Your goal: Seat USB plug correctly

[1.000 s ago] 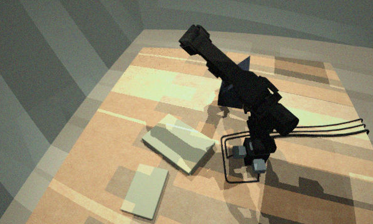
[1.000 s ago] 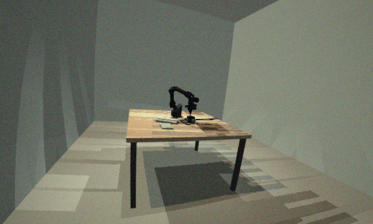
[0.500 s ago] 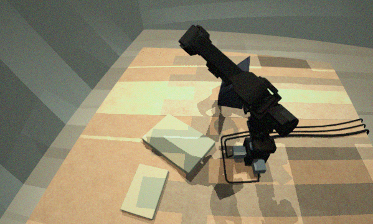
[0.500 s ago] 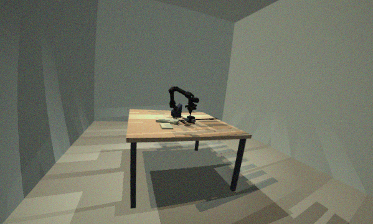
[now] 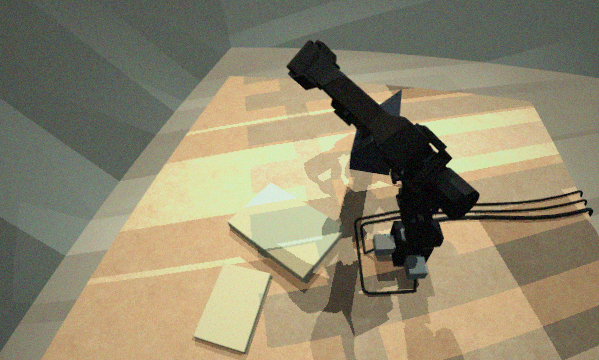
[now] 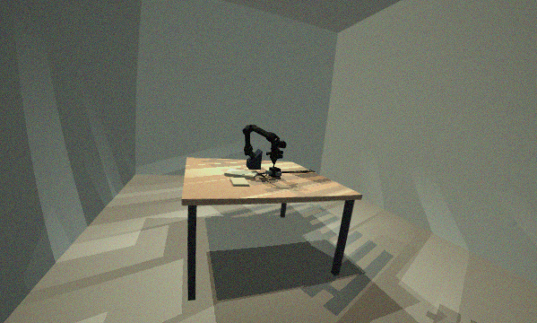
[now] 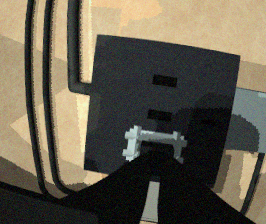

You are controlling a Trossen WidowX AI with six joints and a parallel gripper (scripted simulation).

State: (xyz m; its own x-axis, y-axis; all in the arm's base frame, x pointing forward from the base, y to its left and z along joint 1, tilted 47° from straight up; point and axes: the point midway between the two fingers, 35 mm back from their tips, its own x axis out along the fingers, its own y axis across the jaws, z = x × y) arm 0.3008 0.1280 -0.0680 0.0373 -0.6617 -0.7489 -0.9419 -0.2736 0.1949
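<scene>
Right now the grey USB plug is 2 cm below my gripper tip.
</scene>
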